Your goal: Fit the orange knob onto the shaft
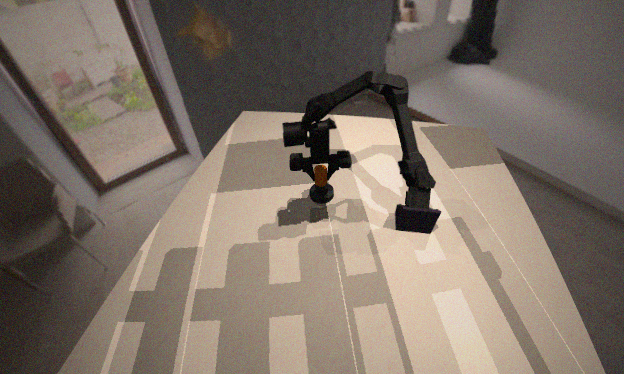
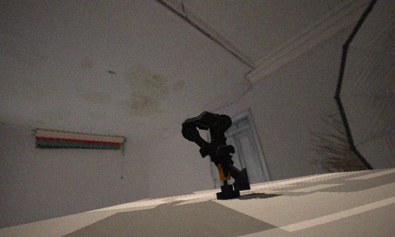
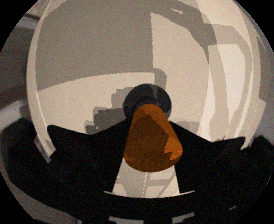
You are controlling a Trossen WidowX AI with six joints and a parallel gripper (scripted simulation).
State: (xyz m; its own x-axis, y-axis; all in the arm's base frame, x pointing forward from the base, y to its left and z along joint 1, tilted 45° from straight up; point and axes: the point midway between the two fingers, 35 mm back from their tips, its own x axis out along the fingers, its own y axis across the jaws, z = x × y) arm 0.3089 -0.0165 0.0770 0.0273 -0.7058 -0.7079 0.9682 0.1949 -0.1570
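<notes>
Right now the orange knob is 20 mm above my gripper tip. The rest, counted from my gripper tip: round dark pedestal 40 mm below.
</notes>
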